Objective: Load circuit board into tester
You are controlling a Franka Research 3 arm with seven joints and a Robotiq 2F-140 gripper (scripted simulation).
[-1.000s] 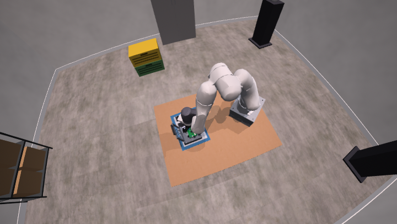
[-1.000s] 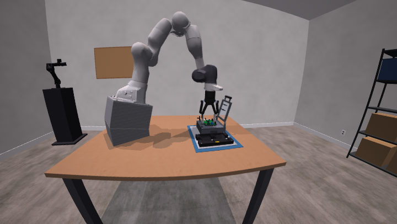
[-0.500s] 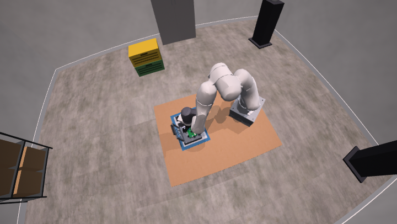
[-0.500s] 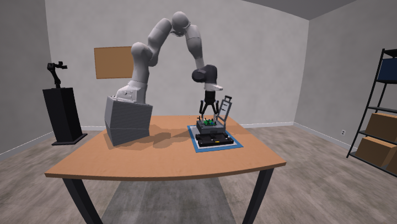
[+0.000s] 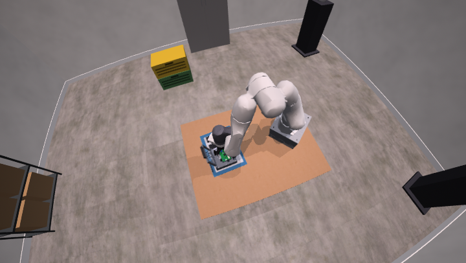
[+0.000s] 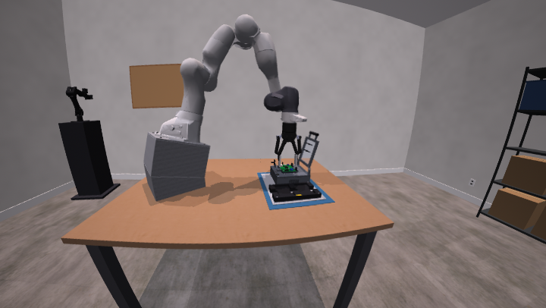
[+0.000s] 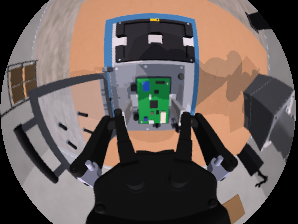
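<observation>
The green circuit board lies 3 cm below my hand. From my hand the other things lie so: tester lid: 12 cm ahead, 7 cm above, 1 cm to the right.
</observation>
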